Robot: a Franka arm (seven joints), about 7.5 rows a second.
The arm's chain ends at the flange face. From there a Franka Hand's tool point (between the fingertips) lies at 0.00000 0.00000 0.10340 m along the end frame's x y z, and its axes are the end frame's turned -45 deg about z.
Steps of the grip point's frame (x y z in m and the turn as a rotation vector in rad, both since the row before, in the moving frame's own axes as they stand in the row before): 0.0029, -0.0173, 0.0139, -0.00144, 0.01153, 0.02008; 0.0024, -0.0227, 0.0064, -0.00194, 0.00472, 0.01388; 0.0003, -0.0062, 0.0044, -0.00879, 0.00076, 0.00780; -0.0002, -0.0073, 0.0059, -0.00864, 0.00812, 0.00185
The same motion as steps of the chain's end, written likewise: -0.0111, -0.0136, 0.0139, 0.00713, 0.00917, 0.02008; -0.0148, -0.0175, 0.0064, 0.00197, 0.00471, 0.01388; -0.0049, -0.0052, 0.0044, -0.00568, 0.00675, 0.00780; -0.0065, -0.0051, 0.0059, -0.00037, 0.01185, 0.00185
